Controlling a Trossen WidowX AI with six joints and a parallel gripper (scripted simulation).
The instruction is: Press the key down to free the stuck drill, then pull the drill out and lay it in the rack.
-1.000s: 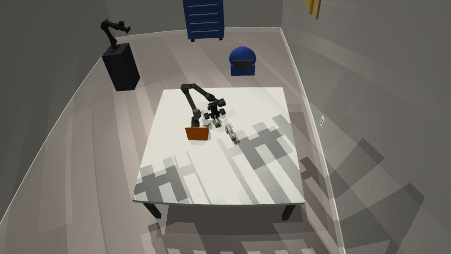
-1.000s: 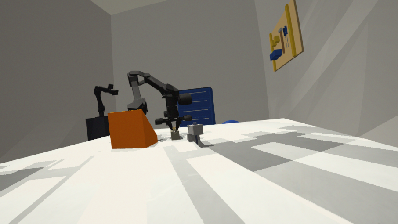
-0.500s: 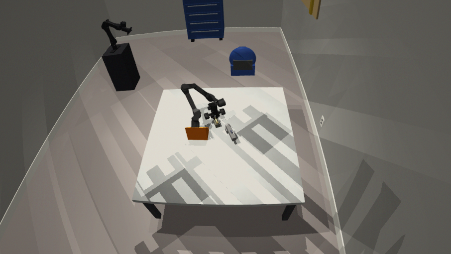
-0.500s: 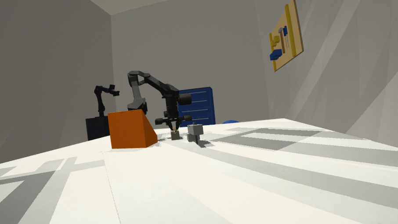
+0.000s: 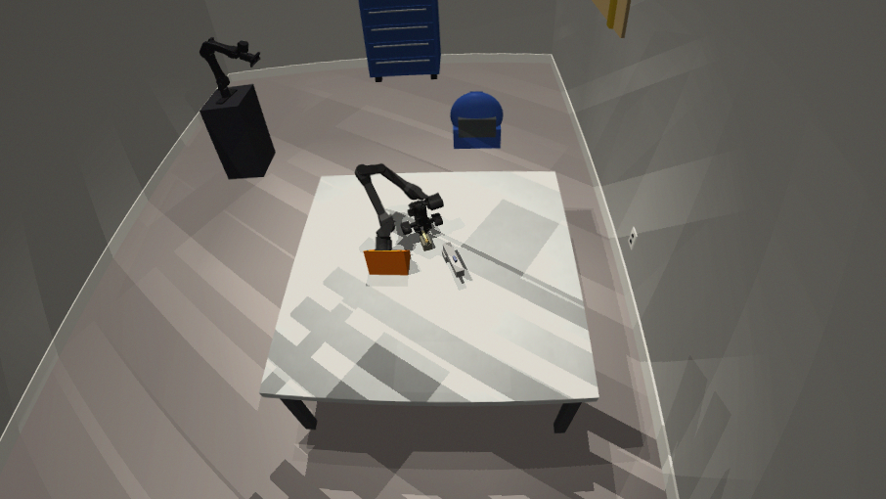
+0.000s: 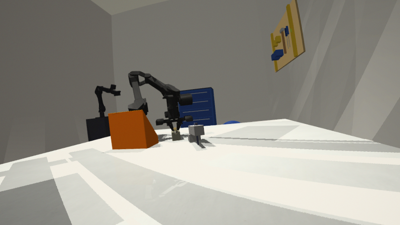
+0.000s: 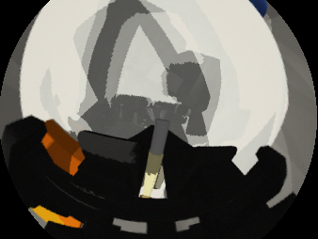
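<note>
The rack is 2 cm ahead of my gripper tip, 5 cm to the right of it and 1 cm above it. Round my gripper tip: blue drill: 15 cm ahead, 21 cm to the right, 5 cm above.
</note>
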